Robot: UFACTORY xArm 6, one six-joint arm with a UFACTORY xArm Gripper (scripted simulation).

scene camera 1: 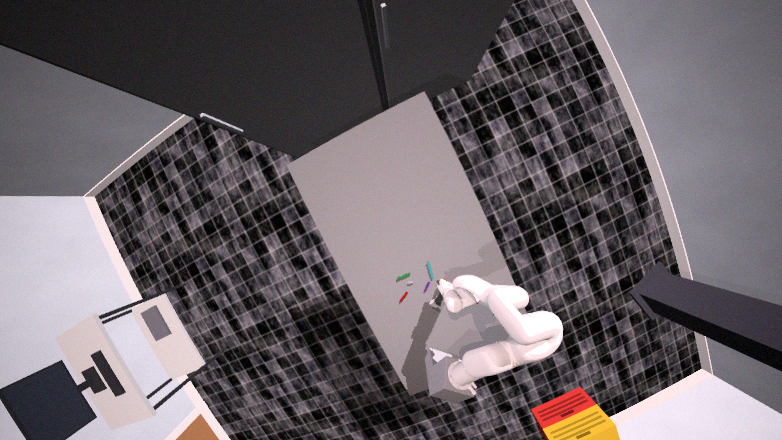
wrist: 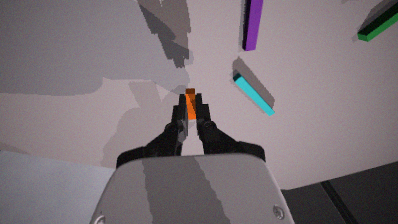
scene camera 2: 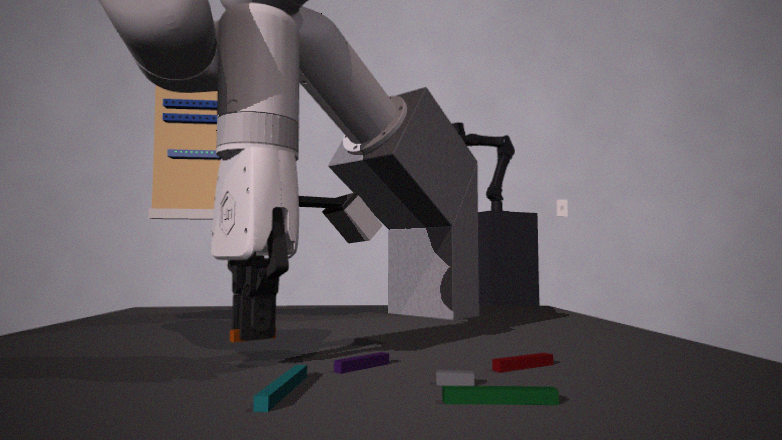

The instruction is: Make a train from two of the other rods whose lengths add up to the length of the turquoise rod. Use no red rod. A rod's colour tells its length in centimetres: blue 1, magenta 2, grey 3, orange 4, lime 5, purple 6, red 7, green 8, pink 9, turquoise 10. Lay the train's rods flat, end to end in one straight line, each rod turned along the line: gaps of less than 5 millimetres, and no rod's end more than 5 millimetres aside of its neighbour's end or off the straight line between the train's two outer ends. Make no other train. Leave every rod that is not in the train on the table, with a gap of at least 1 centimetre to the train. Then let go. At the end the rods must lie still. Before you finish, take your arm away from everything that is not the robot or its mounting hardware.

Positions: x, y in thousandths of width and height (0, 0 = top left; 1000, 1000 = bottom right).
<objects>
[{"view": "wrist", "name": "my gripper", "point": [481, 462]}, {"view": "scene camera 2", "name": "my gripper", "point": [324, 767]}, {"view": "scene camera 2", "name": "red rod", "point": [658, 826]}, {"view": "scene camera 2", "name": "green rod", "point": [639, 899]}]
</objects>
